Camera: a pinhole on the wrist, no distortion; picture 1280 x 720 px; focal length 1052.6 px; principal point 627.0 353.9 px. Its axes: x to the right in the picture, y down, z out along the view. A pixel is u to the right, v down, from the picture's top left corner.
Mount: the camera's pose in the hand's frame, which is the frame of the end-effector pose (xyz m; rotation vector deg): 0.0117 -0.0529 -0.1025 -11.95 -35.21 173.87
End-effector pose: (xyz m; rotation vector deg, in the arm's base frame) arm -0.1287 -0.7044 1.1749 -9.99 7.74 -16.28
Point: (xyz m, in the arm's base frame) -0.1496 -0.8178 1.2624
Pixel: 526.2 383.8
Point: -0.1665 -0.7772 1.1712
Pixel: 795.9 253.8
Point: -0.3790 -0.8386 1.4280
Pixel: 1161.0 533.8
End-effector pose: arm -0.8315 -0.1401 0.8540 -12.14 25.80 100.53
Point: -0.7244 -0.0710 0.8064
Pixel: 63.2 610.3
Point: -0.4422 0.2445 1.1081
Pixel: 216.9 546.3
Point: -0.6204 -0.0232 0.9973
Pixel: 512.5 405.9
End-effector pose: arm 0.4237 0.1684 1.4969 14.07 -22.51 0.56
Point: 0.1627 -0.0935 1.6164
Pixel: 971.5 362.6
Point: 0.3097 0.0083 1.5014
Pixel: 999.1 426.5
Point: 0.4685 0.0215 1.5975
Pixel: 105.3 254.0
